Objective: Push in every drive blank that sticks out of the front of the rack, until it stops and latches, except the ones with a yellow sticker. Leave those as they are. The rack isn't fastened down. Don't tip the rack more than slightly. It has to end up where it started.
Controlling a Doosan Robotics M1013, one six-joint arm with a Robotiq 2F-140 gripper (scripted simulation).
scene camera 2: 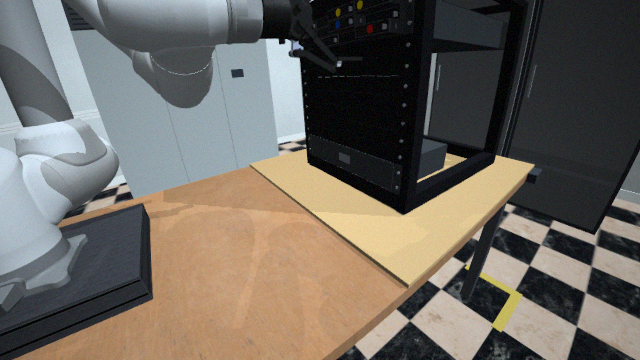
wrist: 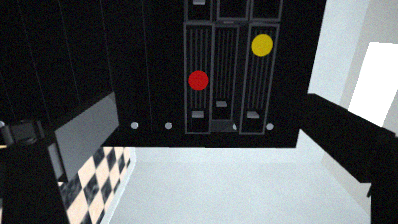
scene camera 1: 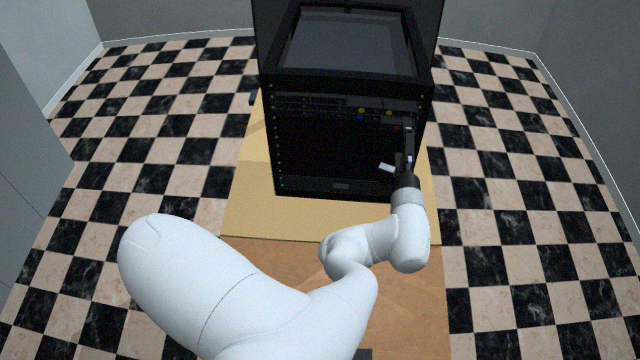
Note:
The pictures show: my gripper and a pale board.
My gripper also shows in the wrist view and in scene camera 1.

